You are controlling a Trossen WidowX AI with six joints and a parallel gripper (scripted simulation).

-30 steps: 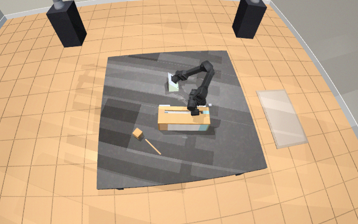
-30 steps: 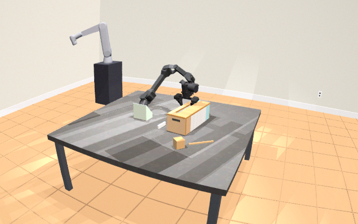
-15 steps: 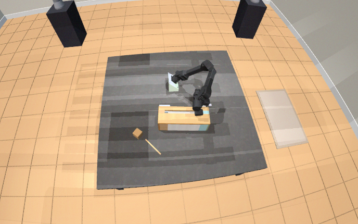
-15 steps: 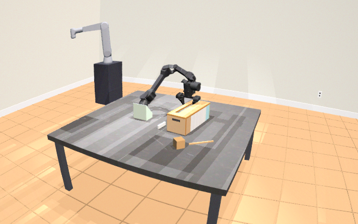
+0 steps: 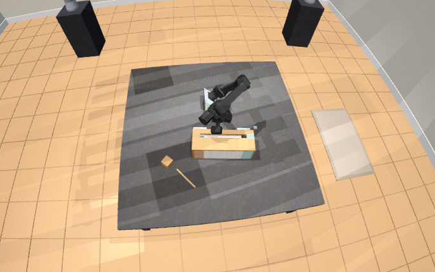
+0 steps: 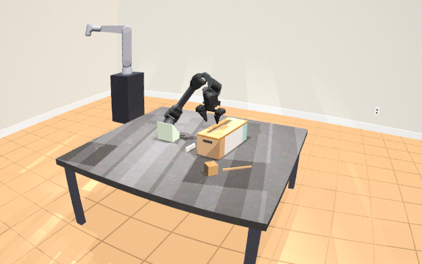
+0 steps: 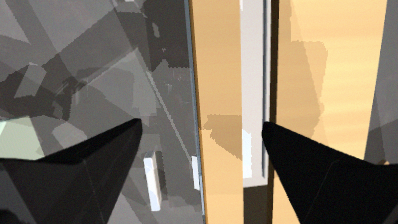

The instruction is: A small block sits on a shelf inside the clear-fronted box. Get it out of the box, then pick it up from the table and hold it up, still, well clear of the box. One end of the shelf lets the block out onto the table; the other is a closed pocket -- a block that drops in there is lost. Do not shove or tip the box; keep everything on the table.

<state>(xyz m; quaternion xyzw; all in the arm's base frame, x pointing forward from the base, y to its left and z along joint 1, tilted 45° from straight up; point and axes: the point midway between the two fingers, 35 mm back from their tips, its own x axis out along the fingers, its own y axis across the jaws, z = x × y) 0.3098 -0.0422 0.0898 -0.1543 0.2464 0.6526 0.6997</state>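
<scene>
The small orange block is 200 mm to the left of my gripper tip, 130 mm below it and 40 mm behind it. Round my gripper tip: thin wooden stick (270 mm ahead, 220 mm to the right, 140 mm below); then tan box (90 mm below, 30 mm ahead, 20 mm to the left).
</scene>
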